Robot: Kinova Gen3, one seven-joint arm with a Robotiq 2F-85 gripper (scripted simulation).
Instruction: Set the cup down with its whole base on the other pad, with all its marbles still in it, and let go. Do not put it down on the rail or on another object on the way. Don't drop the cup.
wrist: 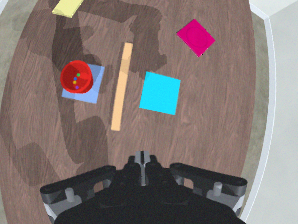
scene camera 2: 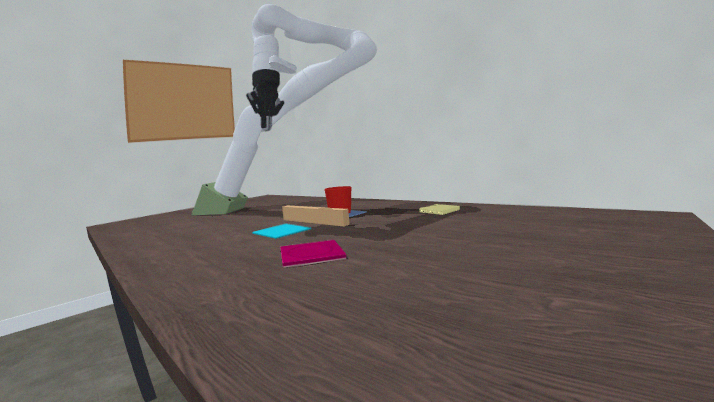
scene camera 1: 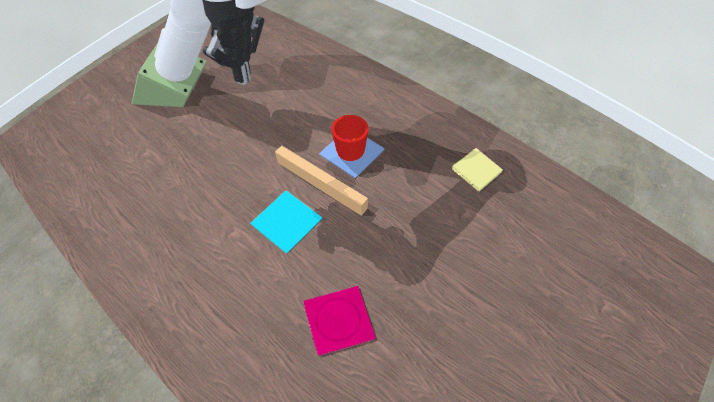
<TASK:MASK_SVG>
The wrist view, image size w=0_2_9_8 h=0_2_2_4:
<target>my gripper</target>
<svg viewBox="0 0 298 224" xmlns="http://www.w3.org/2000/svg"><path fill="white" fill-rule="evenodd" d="M40 188L40 194L52 224L246 224L238 218L248 183L246 179L183 163L172 163L169 165L169 168L164 169L157 161L155 155L149 155L149 151L136 151L135 156L130 156L127 164L121 170L116 170L115 166L106 165ZM102 181L103 189L94 193L94 185ZM184 178L190 179L193 182L193 189L184 186Z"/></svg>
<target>red cup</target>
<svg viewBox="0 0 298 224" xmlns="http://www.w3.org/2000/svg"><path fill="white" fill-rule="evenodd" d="M68 63L63 68L60 76L63 88L70 93L84 94L90 91L93 86L93 77L89 66L83 61Z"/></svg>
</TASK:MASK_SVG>
